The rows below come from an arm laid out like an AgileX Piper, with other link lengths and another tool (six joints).
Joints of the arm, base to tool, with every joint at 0 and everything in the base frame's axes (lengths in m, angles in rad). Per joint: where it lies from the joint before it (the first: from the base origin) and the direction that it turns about. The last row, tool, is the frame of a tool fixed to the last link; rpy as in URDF.
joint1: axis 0 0 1 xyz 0.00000 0.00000 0.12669
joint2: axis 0 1 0 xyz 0.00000 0.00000 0.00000
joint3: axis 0 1 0 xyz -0.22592 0.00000 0.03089
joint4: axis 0.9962 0 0.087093 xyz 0.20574 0.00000 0.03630
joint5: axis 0 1 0 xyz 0.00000 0.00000 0.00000
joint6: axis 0.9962 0 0.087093 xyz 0.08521 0.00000 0.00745
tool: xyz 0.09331 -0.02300 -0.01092 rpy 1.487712 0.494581 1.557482
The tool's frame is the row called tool.
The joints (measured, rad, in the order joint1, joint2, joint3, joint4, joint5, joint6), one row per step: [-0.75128 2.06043 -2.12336 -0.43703 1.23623 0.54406]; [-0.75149 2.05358 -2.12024 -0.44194 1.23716 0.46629]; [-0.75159 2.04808 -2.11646 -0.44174 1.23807 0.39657]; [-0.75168 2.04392 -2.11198 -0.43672 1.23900 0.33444]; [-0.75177 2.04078 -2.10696 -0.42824 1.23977 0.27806]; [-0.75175 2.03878 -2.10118 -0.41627 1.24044 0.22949]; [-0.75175 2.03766 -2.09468 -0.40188 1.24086 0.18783]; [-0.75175 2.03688 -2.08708 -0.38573 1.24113 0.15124]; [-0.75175 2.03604 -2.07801 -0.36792 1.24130 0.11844]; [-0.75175 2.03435 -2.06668 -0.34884 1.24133 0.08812]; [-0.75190 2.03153 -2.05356 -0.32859 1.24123 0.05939]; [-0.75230 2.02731 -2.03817 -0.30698 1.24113 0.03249]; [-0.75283 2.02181 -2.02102 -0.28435 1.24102 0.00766]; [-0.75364 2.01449 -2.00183 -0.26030 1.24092 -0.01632]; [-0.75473 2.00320 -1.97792 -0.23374 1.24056 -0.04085]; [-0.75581 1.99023 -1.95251 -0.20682 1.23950 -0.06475]
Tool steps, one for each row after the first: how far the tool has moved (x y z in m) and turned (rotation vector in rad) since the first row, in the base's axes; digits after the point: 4 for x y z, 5 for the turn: [-0.0022 -0.0016 0.0035 -0.00991 0.04808 0.06052]; [-0.0036 -0.0025 0.0058 -0.01433 0.08935 0.11550]; [-0.0041 -0.0029 0.0068 -0.01367 0.12390 0.16546]; [-0.0041 -0.0027 0.0070 -0.00956 0.15313 0.21184]; [-0.0035 -0.0021 0.0060 -0.00167 0.17586 0.25319]; [-0.0025 -0.0011 0.0042 0.00890 0.19307 0.28992]; [-0.0014 0.0003 0.0018 0.02159 0.20628 0.32330]; [-0.0001 0.0021 -0.0012 0.03630 0.21628 0.35428]; [0.0011 0.0043 -0.0045 0.05270 0.22412 0.38378]; [0.0022 0.0069 -0.0080 0.07007 0.22989 0.41225]; [0.0032 0.0099 -0.0116 0.08885 0.23348 0.43936]; [0.0039 0.0133 -0.0151 0.10852 0.23480 0.46488]; [0.0044 0.0172 -0.0186 0.12902 0.23403 0.48968]; [0.0046 0.0219 -0.0218 0.15093 0.23109 0.51518]; [0.0046 0.0269 -0.0248 0.17200 0.22644 0.54025]
